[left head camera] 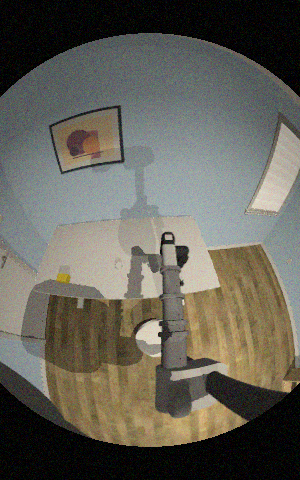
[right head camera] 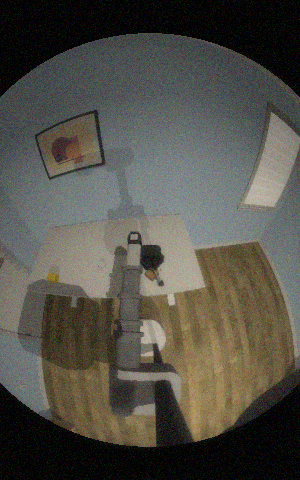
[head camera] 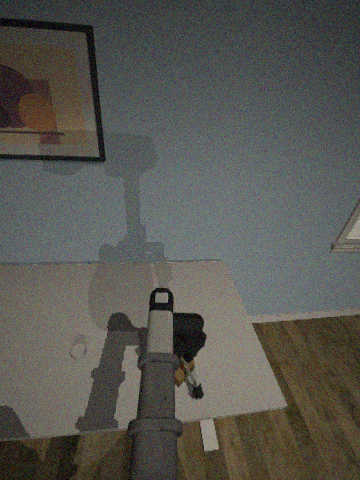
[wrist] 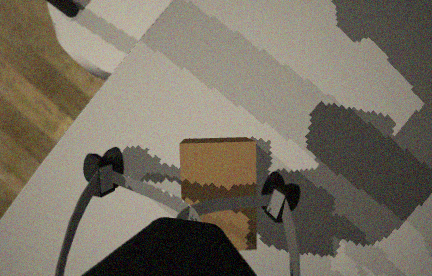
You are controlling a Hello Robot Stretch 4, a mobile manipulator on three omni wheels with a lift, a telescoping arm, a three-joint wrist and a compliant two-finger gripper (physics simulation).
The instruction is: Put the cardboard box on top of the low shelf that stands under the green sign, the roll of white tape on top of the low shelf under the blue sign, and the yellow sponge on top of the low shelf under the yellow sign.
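Frame: origin at the robot's base, x ahead, y left, z up, level; metres.
Seen in the pictures: gripper, fingertip midpoint: [right head camera: 154, 276] [head camera: 183, 376] [wrist: 194, 176]; robot's base, origin of the base link: [left head camera: 155, 336] [right head camera: 145, 336].
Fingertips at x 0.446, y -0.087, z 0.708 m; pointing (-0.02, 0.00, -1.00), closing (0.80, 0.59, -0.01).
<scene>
Pixels of each thing's top centre, then the offset from my fingertips to it. Level surfaces: height alone.
- cardboard box, middle of its top: [wrist: 219, 198] [head camera: 181, 365] [right head camera: 152, 271] dz +0.035, dx +0.023, dy +0.008 m
- white tape, middle of its top: [head camera: 77, 349] dz +0.009, dx +0.083, dy +0.390 m
- yellow sponge, middle of its top: [left head camera: 61, 276] [right head camera: 50, 276] dz +0.030, dx -0.073, dy +0.822 m
- white table, its level: dz -0.015 m
The cardboard box [head camera: 179, 375] [right head camera: 150, 274] [wrist: 218, 162] lies on the white table, near its right end. In the wrist view my gripper [wrist: 194, 176] is open, with one fingertip on each side of the box and a gap to both. How high the fingertips are above the table is hard to tell. The roll of white tape [head camera: 71, 349] is on the table, left of the arm. The yellow sponge [left head camera: 63, 278] [right head camera: 53, 277] is near the table's front left corner. The low shelves and the coloured signs do not show.
The white table [head camera: 245, 380] [left head camera: 204, 280] [right head camera: 187, 280] stands against the blue wall. A framed picture [left head camera: 85, 145] hangs above it. The white round base [left head camera: 149, 336] [right head camera: 156, 336] is in front of the table. A wooden piece [left head camera: 292, 375] shows at the right edge of the left head view.
</scene>
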